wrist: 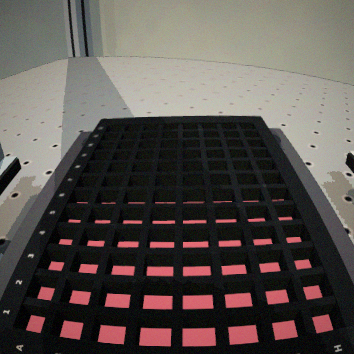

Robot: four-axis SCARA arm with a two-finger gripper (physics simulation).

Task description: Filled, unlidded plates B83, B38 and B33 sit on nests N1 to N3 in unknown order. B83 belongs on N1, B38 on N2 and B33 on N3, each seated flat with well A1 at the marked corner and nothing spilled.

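Places are measured from the arm's base along level axes (x ahead, y down, z left), in millimetres.
Pixels of known places: gripper, fingertip midpoint: (181,138).
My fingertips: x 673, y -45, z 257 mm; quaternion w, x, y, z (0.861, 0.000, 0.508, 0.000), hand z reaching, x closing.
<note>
Behind a point stands the place of what it marks.
A black unlidded plate (182,277) {x 622, y -39, z 229 mm} fills the lower middle of the wrist view. Pink-red fill shows in the nearer wells; the far wells look dark. Row letter A and column number 1 are at its near left corner, H at the near right. It lies on a dark grey nest (31,240) {x 610, y -39, z 270 mm}, whose rim shows along both sides. The plate's name label, the nest's sign and the nest's corner mark do not show. My gripper (181,138) {x 673, y -45, z 257 mm} is open, its fingertips at the left and right picture edges, wide of the plate's sides, with nothing between them in grip.
A pale perforated table top (210,90) {x 841, y -13, z 319 mm} spreads around and behind the nest. A wall (225,30) rises at the back, with a dark-striped vertical post (78,30) {x 1008, y -69, z 685 mm} at the back left. Shadows fall beside the nest. No other plate shows.
</note>
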